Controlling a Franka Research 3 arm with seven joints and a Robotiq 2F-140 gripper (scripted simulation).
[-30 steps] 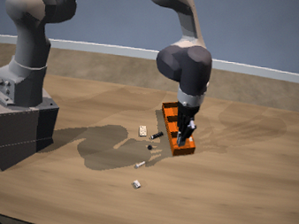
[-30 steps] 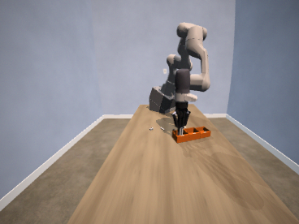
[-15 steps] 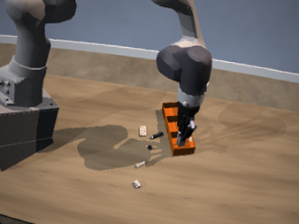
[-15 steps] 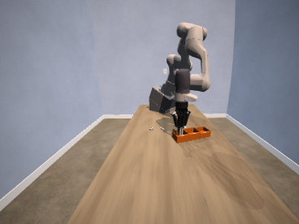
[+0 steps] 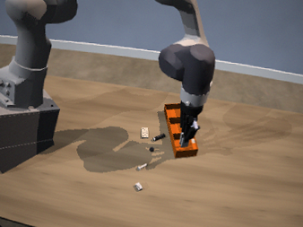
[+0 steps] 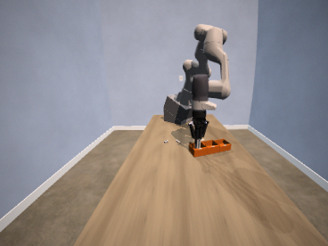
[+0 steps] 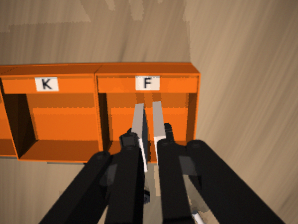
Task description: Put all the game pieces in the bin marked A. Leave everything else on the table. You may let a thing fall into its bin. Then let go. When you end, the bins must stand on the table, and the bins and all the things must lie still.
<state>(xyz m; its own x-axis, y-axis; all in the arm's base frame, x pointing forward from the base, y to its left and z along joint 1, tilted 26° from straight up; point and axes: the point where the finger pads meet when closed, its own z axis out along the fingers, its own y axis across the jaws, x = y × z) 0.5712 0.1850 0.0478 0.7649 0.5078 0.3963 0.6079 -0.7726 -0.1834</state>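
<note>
Now: the orange bin 40 mm behind my hand, 80 mm to the left of it and 40 mm below it. The rest, counted from my hand: white domino: 160 mm behind, 10 mm to the left, 50 mm below; then black nut: 110 mm behind, 50 mm to the right, 50 mm below; then black cylinder: 100 mm behind, 10 mm to the left, 50 mm below.
</note>
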